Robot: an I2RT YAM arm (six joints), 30 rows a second.
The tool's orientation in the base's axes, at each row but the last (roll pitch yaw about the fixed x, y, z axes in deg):
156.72 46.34 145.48
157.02 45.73 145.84
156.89 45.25 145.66
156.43 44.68 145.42
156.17 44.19 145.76
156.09 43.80 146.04
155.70 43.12 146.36
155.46 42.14 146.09
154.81 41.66 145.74
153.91 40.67 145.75
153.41 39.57 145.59
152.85 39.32 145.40
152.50 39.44 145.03
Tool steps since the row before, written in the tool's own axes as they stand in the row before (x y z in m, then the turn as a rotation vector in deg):
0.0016 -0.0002 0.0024 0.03 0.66 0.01
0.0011 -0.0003 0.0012 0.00 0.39 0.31
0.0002 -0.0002 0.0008 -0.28 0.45 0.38
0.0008 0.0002 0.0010 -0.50 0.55 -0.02
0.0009 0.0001 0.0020 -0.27 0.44 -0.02
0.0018 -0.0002 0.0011 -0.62 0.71 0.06
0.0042 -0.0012 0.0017 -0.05 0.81 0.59
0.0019 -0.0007 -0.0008 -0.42 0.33 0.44
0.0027 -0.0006 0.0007 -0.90 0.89 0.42
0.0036 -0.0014 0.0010 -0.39 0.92 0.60
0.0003 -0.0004 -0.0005 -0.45 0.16 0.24
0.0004 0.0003 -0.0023 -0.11 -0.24 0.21
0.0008 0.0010 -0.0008 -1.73 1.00 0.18
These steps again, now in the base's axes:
0.0009 0.0003 -0.0027 0.18 0.62 0.15
0.0002 0.0001 -0.0016 0.35 0.34 -0.09
0.0004 -0.0001 -0.0007 0.58 0.28 0.08
0.0003 0.0005 -0.0012 0.44 0.30 0.52
0.0010 0.0004 -0.0019 0.27 0.29 0.33
-0.0003 0.0005 -0.0020 0.61 0.40 0.60
-0.0016 0.0006 -0.0044 0.69 0.72 -0.12
-0.0020 0.0001 -0.0010 0.67 0.13 0.09
-0.0013 0.0006 -0.0025 1.11 0.43 0.60
-0.0019 0.0003 -0.0035 0.93 0.69 0.15
-0.0007 -0.0003 0.0000 0.50 -0.04 0.18
-0.0018 0.0003 0.0014 0.16 -0.25 -0.16
-0.0008 0.0012 0.0004 1.49 0.14 1.33

